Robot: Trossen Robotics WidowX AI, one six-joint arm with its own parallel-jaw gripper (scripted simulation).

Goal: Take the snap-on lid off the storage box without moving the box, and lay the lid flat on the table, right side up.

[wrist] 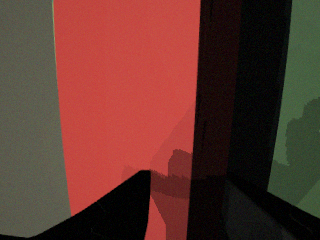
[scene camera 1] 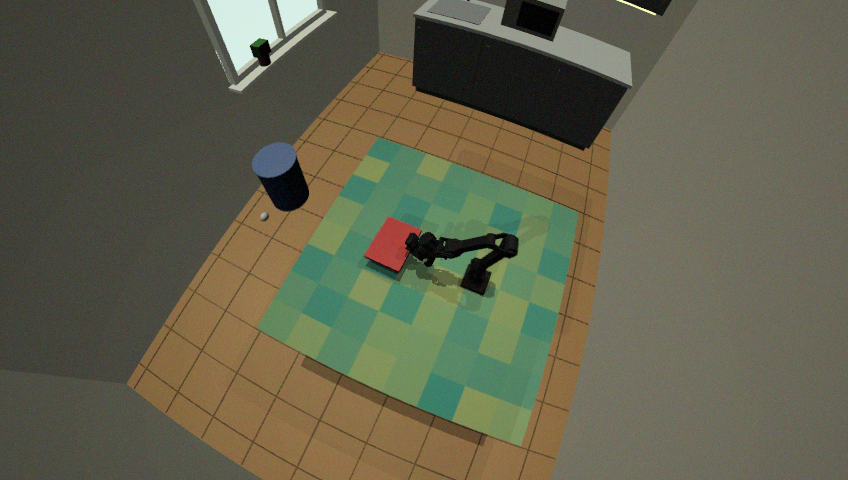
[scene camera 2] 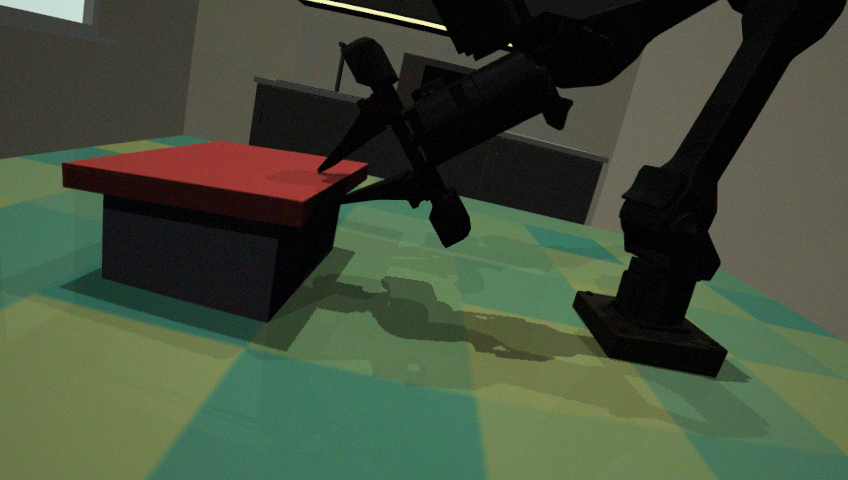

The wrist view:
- my gripper: 185,181
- red lid: 155,93
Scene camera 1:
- red lid: 388,248
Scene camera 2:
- my gripper: 327,187
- storage box: 250,268
